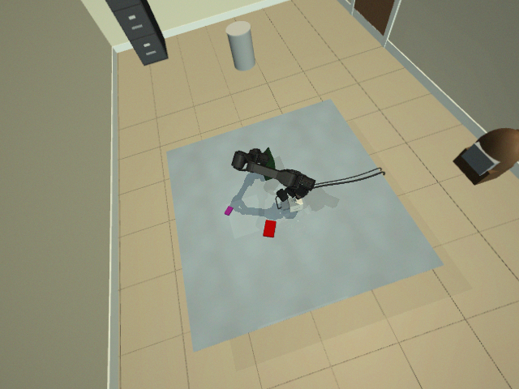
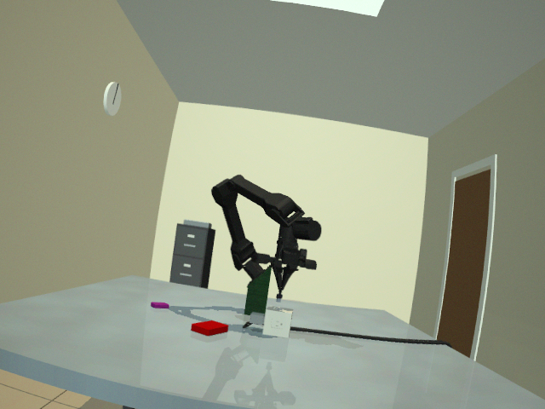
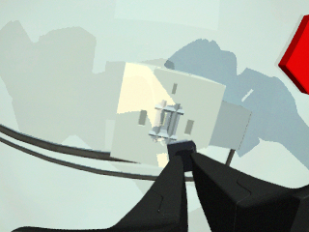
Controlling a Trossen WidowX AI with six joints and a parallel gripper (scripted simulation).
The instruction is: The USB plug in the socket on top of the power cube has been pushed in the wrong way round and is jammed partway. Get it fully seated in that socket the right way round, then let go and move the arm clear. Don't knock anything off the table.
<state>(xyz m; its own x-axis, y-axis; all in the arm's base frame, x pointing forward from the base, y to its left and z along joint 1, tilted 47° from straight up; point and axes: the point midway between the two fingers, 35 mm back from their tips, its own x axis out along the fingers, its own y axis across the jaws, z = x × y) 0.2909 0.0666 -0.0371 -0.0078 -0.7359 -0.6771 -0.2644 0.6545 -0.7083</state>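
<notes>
My gripper tip is now 20 mm above the dark USB plug. Also, from my gripper tip: red block 180 mm to the right, 120 mm below, 90 mm ahead; then small magenta block 390 mm to the right, 130 mm below, 100 mm behind.
</notes>
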